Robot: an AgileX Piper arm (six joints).
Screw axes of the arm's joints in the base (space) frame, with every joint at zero. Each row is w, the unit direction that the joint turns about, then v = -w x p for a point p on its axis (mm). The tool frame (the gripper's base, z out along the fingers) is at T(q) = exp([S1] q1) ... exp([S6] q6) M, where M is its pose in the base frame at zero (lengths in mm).
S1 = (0, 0, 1, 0.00, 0.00, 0.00)
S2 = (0, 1, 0, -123.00, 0.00, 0.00)
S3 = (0, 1, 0, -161.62, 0.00, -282.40)
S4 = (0.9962, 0, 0.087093, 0.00, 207.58, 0.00)
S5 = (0, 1, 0, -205.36, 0.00, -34.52)
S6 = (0.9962, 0, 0.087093, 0.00, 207.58, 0.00)
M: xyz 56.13 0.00 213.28 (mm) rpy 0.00 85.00 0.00 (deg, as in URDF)
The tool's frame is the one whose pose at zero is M.
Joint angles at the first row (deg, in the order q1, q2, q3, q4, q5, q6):
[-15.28, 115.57, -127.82, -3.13, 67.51, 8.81]
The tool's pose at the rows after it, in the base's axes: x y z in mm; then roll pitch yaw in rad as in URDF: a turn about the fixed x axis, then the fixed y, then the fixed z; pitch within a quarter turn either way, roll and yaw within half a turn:
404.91, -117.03, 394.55, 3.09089, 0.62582, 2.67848
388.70, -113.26, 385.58, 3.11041, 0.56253, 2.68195
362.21, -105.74, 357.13, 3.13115, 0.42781, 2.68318
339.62, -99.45, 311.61, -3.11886, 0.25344, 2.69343
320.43, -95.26, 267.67, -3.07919, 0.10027, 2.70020
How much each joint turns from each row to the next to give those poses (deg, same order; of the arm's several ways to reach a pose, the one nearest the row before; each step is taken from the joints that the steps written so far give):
[-0.05, -5.11, 5.41, -0.74, 3.68, 1.52]
[0.00, -3.78, 7.19, -0.43, 0.36, 0.35]
[0.00, -5.46, 13.14, 0.17, 0.13, 0.59]
[0.00, -2.69, 12.84, 0.06, 0.00, 0.05]
[0.00, -0.52, 10.20, -0.70, -0.63, 0.17]

